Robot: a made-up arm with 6 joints.
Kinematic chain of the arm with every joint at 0, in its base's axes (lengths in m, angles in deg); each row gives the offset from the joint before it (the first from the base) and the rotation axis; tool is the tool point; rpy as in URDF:
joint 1: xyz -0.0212 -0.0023 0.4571 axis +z
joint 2: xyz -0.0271 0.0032 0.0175 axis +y
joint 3: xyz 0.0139 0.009 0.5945 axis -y
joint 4: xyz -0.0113 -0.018 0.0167 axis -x
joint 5: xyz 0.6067 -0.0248 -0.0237 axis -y
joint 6: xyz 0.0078 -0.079 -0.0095 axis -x
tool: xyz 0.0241 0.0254 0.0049 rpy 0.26 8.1 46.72
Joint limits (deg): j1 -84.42..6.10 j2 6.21..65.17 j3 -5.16..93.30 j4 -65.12..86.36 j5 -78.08..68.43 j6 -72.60..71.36
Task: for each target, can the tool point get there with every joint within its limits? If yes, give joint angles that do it. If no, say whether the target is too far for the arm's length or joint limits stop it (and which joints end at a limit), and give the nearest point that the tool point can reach.
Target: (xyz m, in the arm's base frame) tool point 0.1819 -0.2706 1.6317
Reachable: yes | joints -46.41 13.31 74.05 64.70 42.93 -44.65
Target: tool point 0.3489 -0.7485 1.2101
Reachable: yes | joints -58.45 26.33 49.59 -40.04 33.97 -40.96
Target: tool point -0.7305 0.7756 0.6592
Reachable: no: joint limits stop it (at a limit: joint 1, joint 2, joint 3, joint 4, joint 5, joint 6) | nearest point -0.0961 0.0140 1.6393 | short by 1.394 m
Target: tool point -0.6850 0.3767 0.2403
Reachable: no: joint limits stop it (at a limit: joint 1, joint 2, joint 3, joint 5, joint 6) | nearest point -0.0194 -0.6415 0.1478 | short by 1.220 m
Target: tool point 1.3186 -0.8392 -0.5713
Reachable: no: too far | nearest point 0.7698 -0.4964 0.2111 | short by 1.015 m
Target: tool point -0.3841 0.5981 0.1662
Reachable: no: joint limits stop it (at a limit: joint 1, joint 2, joint 3, joint 4, joint 6) | nearest point 0.5988 0.0799 0.1342 | short by 1.112 m
